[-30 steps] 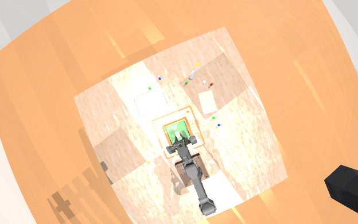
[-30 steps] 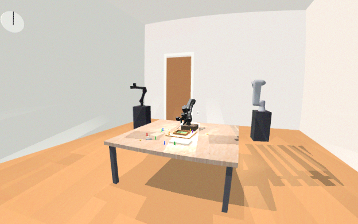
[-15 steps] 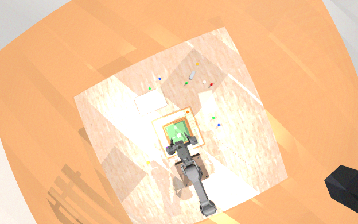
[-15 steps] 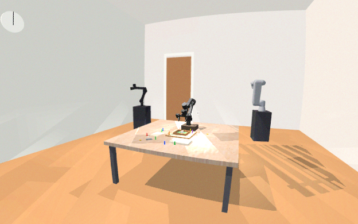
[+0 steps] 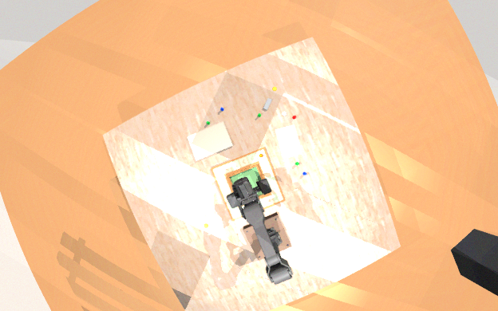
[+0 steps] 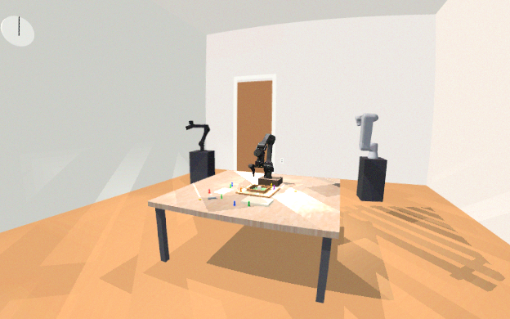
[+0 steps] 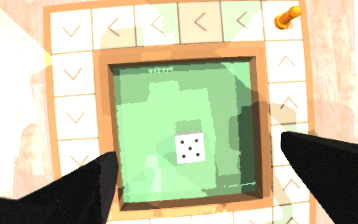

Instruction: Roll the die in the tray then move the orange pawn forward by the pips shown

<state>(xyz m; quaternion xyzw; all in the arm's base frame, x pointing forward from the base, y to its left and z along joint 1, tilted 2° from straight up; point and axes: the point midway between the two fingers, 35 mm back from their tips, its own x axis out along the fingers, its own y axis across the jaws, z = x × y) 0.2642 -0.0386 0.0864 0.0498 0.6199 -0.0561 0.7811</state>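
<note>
My gripper tip is now 80 mm short of the orange pawn, 130 mm to the left of it and 90 mm above it. From my gripper tip the other things lie so: flat white block (280 mm ahead, 50 mm to the left, 110 mm below); green tray (110 mm below); white die (20 mm behind, 90 mm below).
</note>
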